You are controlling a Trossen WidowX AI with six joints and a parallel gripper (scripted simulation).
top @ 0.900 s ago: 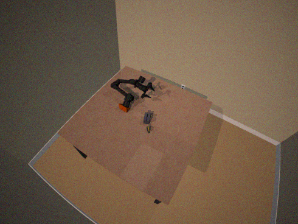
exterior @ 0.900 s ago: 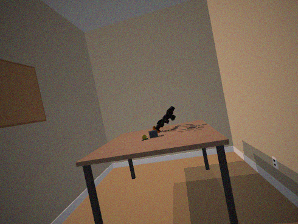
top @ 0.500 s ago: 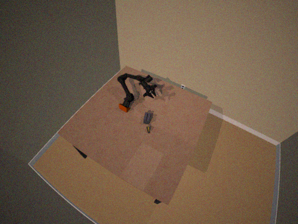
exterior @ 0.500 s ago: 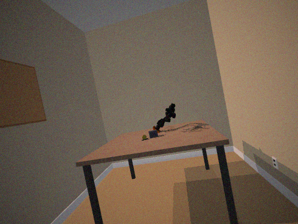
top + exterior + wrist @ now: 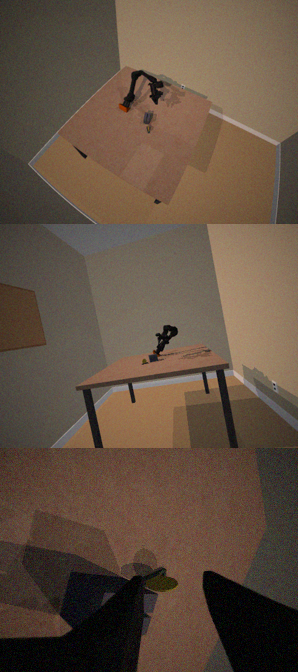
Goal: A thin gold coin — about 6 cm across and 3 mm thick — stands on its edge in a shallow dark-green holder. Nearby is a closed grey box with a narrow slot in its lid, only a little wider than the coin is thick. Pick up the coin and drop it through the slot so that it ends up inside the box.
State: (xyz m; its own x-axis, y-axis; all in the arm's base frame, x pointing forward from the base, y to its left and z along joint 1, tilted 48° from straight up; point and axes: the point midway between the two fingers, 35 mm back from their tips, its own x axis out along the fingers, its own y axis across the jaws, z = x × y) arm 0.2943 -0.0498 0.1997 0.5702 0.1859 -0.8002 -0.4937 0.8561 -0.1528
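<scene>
Right now the gold coin is 200 mm to the right of my gripper tip, 150 mm below it and 30 mm ahead of it.
</scene>
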